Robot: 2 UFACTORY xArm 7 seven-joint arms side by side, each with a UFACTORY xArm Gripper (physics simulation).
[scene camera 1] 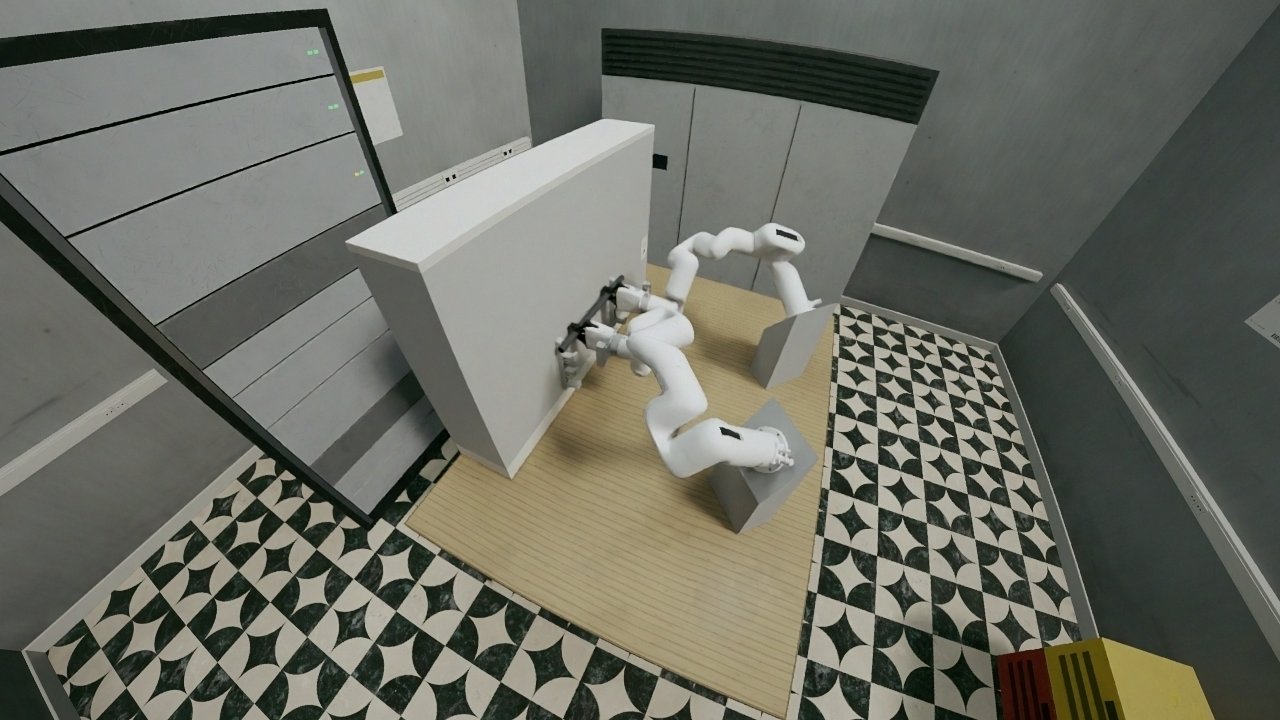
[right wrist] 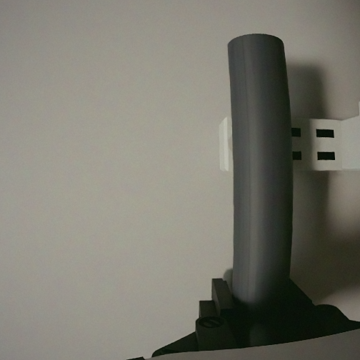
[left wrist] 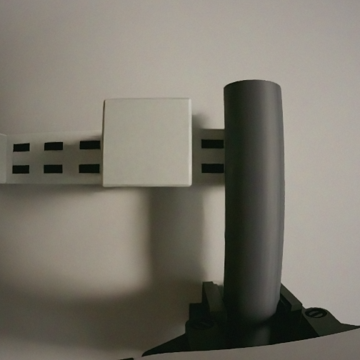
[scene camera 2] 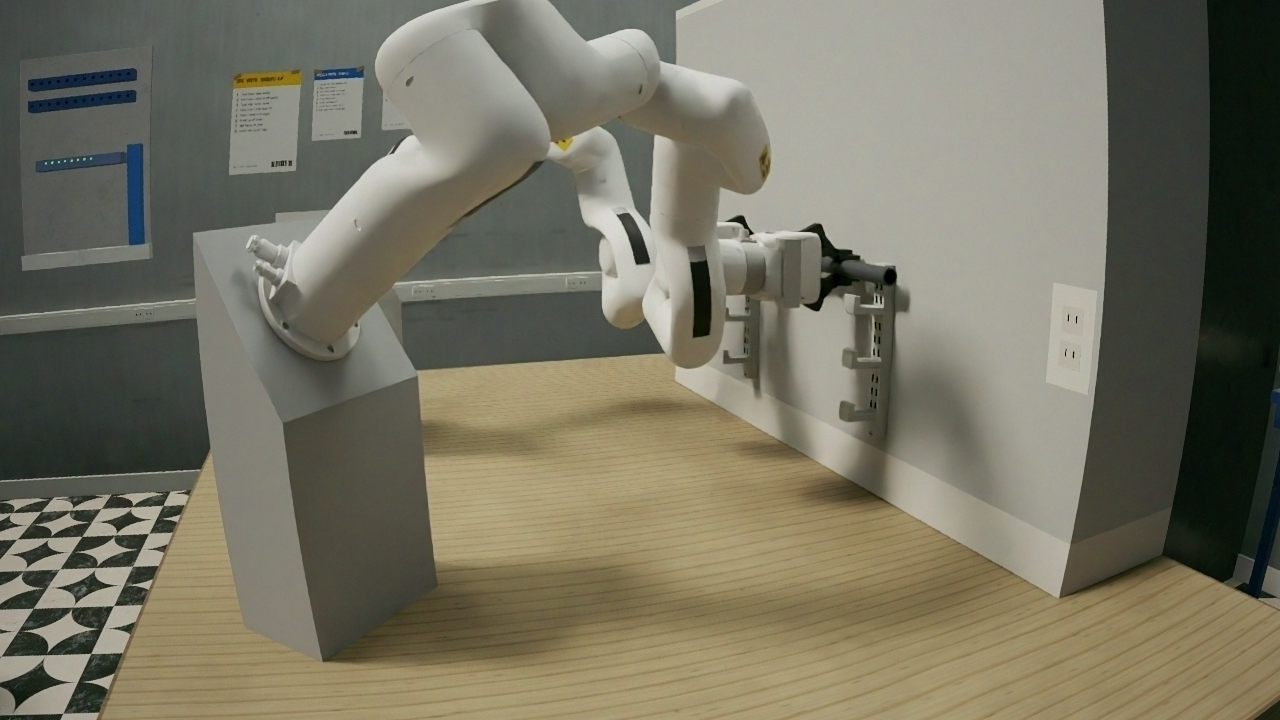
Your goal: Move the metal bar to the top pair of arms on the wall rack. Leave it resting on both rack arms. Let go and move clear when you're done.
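Note:
The dark grey metal bar (scene camera 1: pixel 593 310) (scene camera 2: pixel 870 271) (left wrist: pixel 254 200) (right wrist: pixel 261 175) is held roughly level against the wall rack's upper end. The rack's slotted rails (scene camera 2: pixel 881 385) (left wrist: pixel 35 177) (right wrist: pixel 308 145) carry arms one above another. In the left wrist view the bar lies just above a square arm tip (left wrist: pixel 147 142), nearer the wall than the tip; whether it touches the arms is unclear. My left gripper (scene camera 1: pixel 580 333) (left wrist: pixel 237 304) is shut on the bar near one end. My right gripper (scene camera 1: pixel 614 293) (scene camera 2: pixel 834 263) (right wrist: pixel 246 301) is shut on it near the other end.
The white wall panel (scene camera 1: pixel 537 241) (scene camera 2: pixel 975 223) stands close behind the bar. Lower rack arms (scene camera 2: pixel 861 359) stick out below it. A wall socket (scene camera 2: pixel 1071 338) is beside the rack. The grey arm pedestals (scene camera 1: pixel 760 483) (scene camera 2: pixel 349 501) stand on the wooden platform.

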